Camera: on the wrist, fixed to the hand. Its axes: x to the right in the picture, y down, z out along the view.
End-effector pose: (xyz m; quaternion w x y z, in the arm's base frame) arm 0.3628 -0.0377 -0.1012 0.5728 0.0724 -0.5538 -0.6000
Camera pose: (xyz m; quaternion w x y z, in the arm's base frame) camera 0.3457 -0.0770 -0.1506 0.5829 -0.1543 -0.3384 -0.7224
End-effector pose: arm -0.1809 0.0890 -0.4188 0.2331 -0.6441 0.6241 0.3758
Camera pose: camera -0.1191 0.0676 -0.4177 0.0016 -0.6495 0.4916 0.5800
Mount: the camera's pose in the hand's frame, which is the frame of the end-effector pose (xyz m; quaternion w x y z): 0.0088 -0.0579 -0.0291 0.9436 -0.3276 -0.0159 0.0459
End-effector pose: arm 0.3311 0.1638 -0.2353 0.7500 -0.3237 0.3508 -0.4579
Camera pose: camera 0.2835 0.1295 -0.2064 0.6282 -0.5423 0.4839 -0.2776
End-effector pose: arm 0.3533 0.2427 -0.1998 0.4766 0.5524 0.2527 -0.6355
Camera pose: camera 0.3161 0.2887 -0.2276 0.6638 0.3666 0.4137 -0.5038
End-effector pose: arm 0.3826 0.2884 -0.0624 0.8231 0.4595 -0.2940 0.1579
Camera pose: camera 0.4300 0.2825 -0.1071 0.9153 0.1529 -0.3633 0.0832
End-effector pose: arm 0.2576 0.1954 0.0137 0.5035 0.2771 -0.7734 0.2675
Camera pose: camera 0.3134 0.1734 0.0398 0.5413 0.0653 -0.8381 0.0178
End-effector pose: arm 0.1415 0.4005 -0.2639 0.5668 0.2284 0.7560 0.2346
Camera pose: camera 0.1066 0.3576 -0.2988 0.6109 0.0683 0.6170 0.4914
